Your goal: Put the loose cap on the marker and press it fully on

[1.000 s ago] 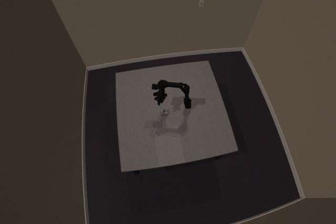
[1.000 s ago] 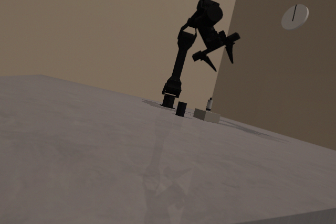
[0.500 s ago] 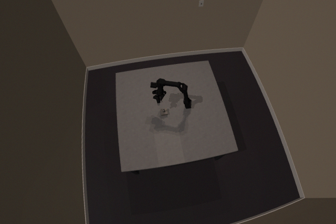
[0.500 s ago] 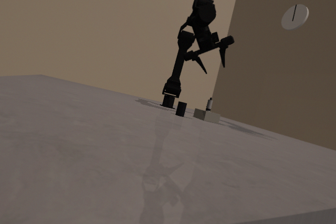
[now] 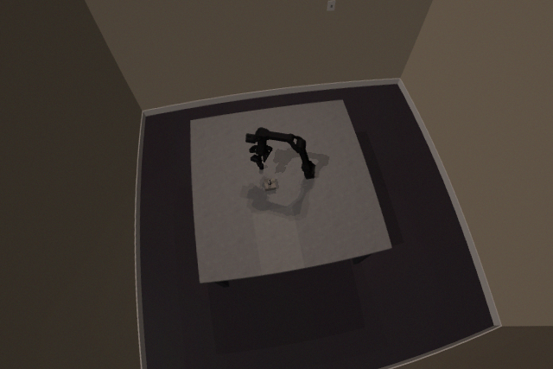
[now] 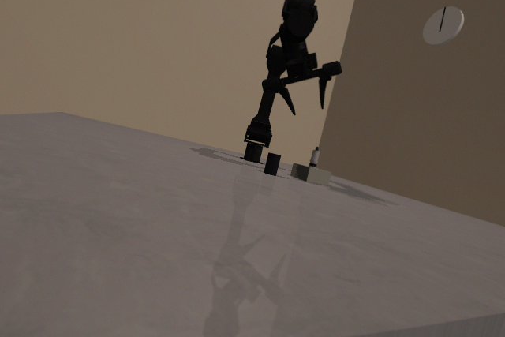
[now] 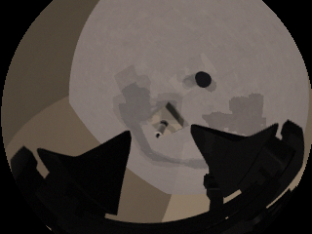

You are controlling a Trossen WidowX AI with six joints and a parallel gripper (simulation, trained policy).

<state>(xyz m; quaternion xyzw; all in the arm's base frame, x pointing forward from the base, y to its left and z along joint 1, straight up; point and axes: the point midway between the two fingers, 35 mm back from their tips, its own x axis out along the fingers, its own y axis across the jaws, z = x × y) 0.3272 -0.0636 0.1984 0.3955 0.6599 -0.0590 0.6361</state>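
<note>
My gripper tip is 6 cm to the left of the black cap and 14 cm above it. Also, from my gripper tip: holder block 4 cm behind, 8 cm to the left, 15 cm below.
</note>
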